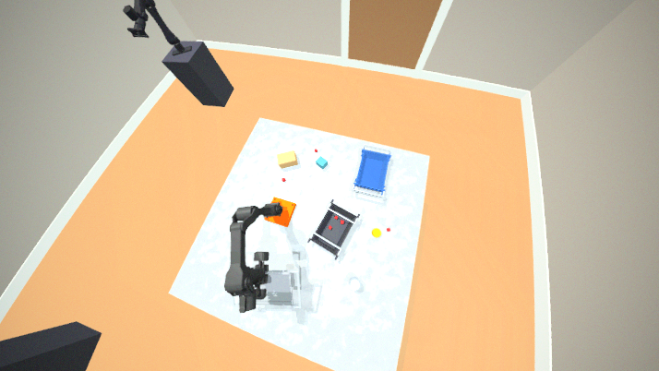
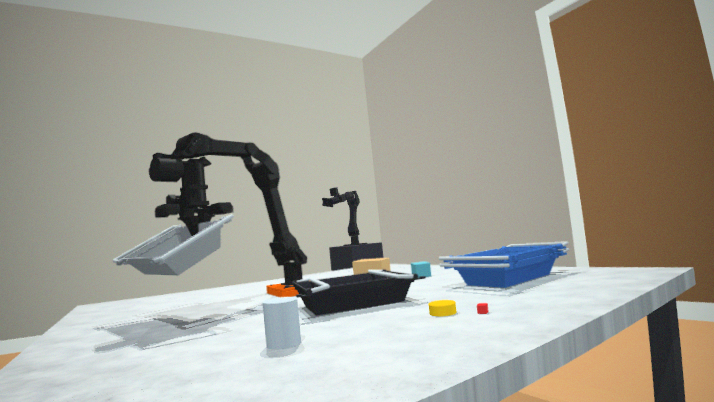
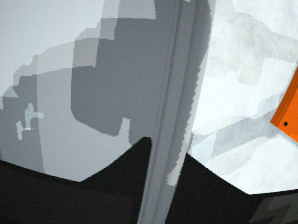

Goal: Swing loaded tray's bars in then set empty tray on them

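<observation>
Right now the grey tray is 20 mm ahead of my gripper tip and 70 mm to the right of it. The rest, counted from my gripper tip: tan block: 130 mm behind, 660 mm to the left, 150 mm below; grey cylinder: 420 mm ahead, 10 mm to the left, 140 mm below; yellow disc: 510 mm ahead, 290 mm to the left, 170 mm below.
</observation>
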